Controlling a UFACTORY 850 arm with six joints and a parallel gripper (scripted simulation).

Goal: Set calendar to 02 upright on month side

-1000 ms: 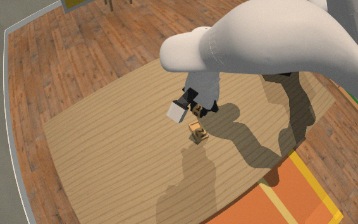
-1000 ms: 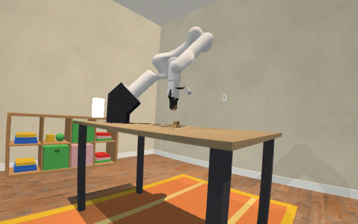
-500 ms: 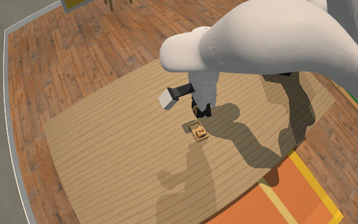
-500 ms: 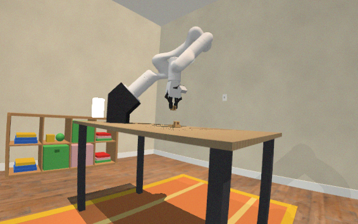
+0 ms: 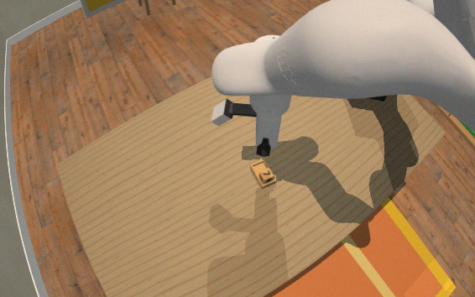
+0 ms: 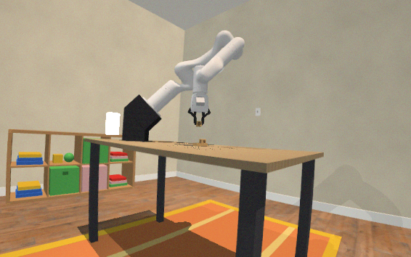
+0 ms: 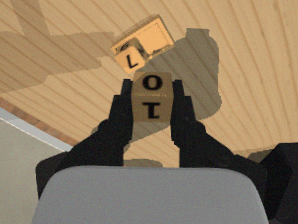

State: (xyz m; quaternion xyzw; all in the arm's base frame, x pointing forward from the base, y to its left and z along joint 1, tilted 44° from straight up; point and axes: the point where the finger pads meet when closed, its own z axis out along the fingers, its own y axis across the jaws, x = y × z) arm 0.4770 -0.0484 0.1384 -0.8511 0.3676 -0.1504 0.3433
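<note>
My gripper is now 20 mm above the wooden cube. Also, from my hand: wooden calendar tray: 130 mm below, 20 mm to the left.
</note>
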